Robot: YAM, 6 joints.
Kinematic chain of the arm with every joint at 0, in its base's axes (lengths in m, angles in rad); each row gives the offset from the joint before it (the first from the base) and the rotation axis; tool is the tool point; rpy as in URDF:
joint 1: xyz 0 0 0.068 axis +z
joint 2: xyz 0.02 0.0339 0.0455 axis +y
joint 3: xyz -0.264 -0.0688 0 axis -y
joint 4: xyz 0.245 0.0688 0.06 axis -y
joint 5: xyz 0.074 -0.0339 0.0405 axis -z
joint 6: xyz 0.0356 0 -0.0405 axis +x
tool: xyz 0 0 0 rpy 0 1.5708 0
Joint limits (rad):
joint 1: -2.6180..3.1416
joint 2: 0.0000..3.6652
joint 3: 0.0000..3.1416
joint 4: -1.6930..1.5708
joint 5: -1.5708..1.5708
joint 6: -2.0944..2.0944
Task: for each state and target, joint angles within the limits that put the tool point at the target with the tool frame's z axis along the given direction. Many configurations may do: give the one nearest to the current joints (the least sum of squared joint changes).
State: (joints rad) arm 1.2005 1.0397 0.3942 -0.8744 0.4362 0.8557
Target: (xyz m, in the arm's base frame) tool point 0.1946 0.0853 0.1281 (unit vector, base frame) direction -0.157 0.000 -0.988
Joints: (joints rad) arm 0.4028 1.5676 0.7342 -0.8825 -0.0616 0.8557
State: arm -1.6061 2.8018 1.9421 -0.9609 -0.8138 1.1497
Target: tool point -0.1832 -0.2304 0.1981 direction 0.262 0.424 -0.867
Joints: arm -2.2359 1.9038 1.3833 -1.5694 0.0555 1.1497
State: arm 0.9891 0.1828 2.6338 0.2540 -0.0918 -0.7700
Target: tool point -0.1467 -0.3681 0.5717 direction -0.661 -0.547 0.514
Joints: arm 1.2312 0.8541 2.8498 0.5362 -0.4567 -0.7700
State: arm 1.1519 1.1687 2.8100 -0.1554 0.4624 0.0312
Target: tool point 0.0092 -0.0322 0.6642 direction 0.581 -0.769 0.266
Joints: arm 0.3972 1.1095 2.2982 -0.3483 1.2056 0.0312
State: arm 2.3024 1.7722 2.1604 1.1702 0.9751 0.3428
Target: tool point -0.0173 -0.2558 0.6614 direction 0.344 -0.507 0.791
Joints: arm 1.4472 0.9333 2.5254 0.5061 0.4155 0.3428
